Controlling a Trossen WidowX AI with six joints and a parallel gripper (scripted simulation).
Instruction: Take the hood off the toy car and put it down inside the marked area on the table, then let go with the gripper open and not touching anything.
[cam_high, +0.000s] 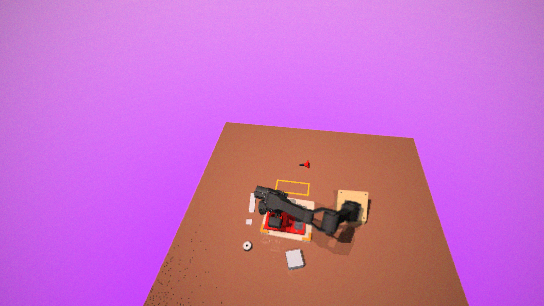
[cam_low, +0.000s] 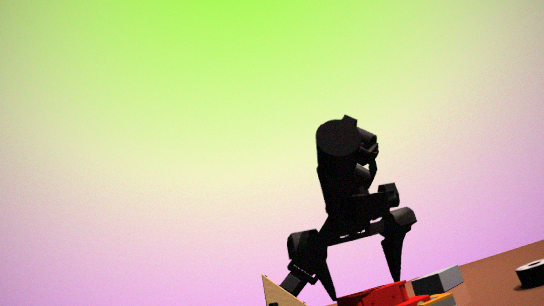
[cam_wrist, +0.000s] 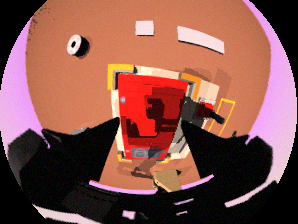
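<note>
Now: the hood 10 mm below my gripper tip. Also, from my gripper tip: white bar 160 mm ahead, 90 mm to the right, 50 mm below.
</note>
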